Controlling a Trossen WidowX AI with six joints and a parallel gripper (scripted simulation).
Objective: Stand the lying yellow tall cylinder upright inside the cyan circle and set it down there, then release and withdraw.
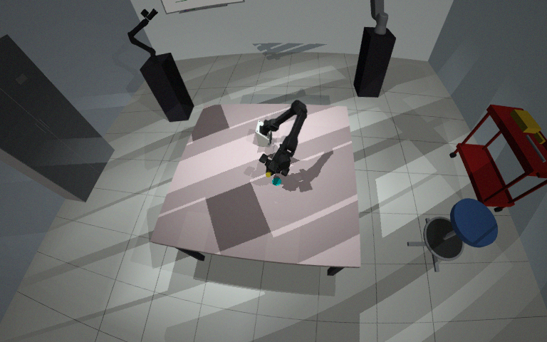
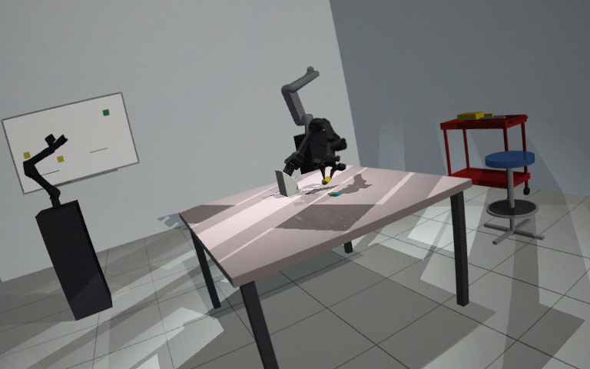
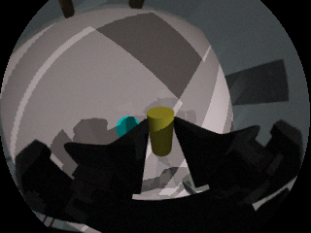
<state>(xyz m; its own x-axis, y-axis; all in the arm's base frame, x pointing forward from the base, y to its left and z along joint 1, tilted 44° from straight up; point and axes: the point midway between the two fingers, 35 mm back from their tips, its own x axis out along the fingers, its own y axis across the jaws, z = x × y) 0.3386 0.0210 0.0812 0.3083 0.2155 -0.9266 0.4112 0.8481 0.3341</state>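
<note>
The cyan circle is 10 cm below my gripper tip and 4 cm to the left of it. Round my gripper tip: yellow tall cylinder 2 cm behind, 1 cm below.
</note>
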